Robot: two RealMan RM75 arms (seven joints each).
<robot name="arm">
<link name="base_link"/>
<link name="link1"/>
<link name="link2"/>
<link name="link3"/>
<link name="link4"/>
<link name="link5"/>
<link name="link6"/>
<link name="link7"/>
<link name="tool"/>
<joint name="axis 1" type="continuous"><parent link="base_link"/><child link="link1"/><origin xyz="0 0 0.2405"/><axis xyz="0 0 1"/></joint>
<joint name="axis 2" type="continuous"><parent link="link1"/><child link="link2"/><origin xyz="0 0 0"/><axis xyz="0 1 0"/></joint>
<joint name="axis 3" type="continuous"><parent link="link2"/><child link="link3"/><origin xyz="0 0 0.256"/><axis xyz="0 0 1"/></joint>
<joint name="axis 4" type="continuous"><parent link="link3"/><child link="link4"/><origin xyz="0 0 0"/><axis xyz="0 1 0"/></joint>
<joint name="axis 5" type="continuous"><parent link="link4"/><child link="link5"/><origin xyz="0 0 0.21"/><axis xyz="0 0 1"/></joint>
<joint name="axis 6" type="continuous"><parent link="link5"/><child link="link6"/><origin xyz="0 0 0"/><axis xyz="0 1 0"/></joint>
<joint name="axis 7" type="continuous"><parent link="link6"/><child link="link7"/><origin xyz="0 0 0.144"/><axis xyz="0 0 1"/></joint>
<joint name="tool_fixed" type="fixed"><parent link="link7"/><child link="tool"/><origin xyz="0 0 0"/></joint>
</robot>
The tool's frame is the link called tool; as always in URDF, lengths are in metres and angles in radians. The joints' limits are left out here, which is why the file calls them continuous.
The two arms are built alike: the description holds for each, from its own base.
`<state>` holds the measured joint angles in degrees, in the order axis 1, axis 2, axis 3, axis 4, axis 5, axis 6, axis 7, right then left.
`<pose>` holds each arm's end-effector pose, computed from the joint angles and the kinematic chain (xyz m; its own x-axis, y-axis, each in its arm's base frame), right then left.
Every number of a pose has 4 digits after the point.
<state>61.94 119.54 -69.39 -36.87 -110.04 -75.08 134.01 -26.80 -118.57 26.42 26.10 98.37 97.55 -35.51</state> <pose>0.0464 0.4040 -0.0700 0.7412 -0.6428 -0.1933 -0.6302 -0.7656 0.1296 -0.2704 0.3109 0.0279 0.7272 -0.3014 0.6167 0.1919 -0.7734 -0.6042</pose>
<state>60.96 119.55 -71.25 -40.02 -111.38 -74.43 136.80 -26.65 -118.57 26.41 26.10 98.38 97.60 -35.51</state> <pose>0.0457 0.4042 -0.0682 0.7463 -0.6403 -0.1821 -0.6346 -0.7669 0.0957 -0.2711 0.3101 0.0279 0.7276 -0.2999 0.6170 0.1936 -0.7731 -0.6040</pose>
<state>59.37 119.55 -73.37 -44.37 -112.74 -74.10 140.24 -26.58 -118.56 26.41 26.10 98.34 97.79 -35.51</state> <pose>0.0444 0.4028 -0.0647 0.7498 -0.6381 -0.1749 -0.6383 -0.7672 0.0627 -0.2712 0.3095 0.0281 0.7260 -0.3008 0.6184 0.1935 -0.7736 -0.6034</pose>
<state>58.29 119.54 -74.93 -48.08 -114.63 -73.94 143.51 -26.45 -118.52 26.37 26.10 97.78 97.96 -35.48</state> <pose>0.0426 0.4019 -0.0615 0.7535 -0.6363 -0.1652 -0.6414 -0.7667 0.0280 -0.2714 0.3093 0.0298 0.7221 -0.3054 0.6208 0.1980 -0.7686 -0.6084</pose>
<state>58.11 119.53 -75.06 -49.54 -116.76 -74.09 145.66 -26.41 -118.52 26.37 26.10 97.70 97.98 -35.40</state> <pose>0.0432 0.4030 -0.0593 0.7505 -0.6429 -0.1532 -0.6506 -0.7594 -0.0001 -0.2715 0.3092 0.0299 0.7219 -0.3067 0.6203 0.1980 -0.7674 -0.6098</pose>
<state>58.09 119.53 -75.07 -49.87 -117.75 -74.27 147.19 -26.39 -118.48 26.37 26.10 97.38 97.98 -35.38</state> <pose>0.0445 0.4032 -0.0589 0.7400 -0.6569 -0.1444 -0.6649 -0.7469 -0.0099 -0.2716 0.3095 0.0309 0.7205 -0.3093 0.6207 0.2000 -0.7643 -0.6131</pose>
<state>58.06 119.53 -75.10 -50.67 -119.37 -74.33 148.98 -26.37 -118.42 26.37 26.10 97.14 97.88 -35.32</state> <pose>0.0453 0.4044 -0.0575 0.7327 -0.6667 -0.1364 -0.6759 -0.7364 -0.0314 -0.2719 0.3099 0.0318 0.7208 -0.3112 0.6193 0.2015 -0.7609 -0.6168</pose>
